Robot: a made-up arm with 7 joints.
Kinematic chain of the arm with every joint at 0, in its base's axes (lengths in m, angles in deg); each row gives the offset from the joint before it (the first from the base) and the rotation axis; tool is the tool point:
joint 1: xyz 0 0 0.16 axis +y
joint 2: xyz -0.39 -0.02 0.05 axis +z
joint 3: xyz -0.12 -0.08 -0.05 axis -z
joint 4: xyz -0.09 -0.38 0 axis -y
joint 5: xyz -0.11 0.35 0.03 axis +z
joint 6: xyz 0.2 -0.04 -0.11 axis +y
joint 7: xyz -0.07 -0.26 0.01 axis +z
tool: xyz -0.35 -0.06 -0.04
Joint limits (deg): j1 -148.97..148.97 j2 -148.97..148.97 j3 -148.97..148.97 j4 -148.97..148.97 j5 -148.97..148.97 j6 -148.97..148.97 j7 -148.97..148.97
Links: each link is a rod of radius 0.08 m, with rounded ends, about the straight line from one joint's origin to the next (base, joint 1, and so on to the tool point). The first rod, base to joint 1, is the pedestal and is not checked.
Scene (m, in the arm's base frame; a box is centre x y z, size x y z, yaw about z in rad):
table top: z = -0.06
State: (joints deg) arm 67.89 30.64 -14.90 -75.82 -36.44 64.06 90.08
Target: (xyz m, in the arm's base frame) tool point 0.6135 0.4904 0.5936
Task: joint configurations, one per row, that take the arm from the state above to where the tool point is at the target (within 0.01 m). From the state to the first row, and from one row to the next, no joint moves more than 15 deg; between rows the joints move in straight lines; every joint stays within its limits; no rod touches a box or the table.
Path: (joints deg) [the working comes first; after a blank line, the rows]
Joints at the target: 93.82 -27.08 40.98 -55.96 -122.23 47.51 66.31
Straight joint move there: clear.

1: 72.21 21.02 -5.59 -72.51 -50.74 61.30 86.12
2: 76.53 11.40 3.73 -69.20 -65.04 58.54 82.16
3: 80.86 1.78 13.04 -65.89 -79.34 55.79 78.20
4: 85.18 -7.84 22.36 -62.58 -93.64 53.03 74.24
5: 89.50 -17.46 31.67 -59.27 -107.94 50.27 70.28
6: 93.82 -27.08 40.98 -55.96 -122.23 47.51 66.31

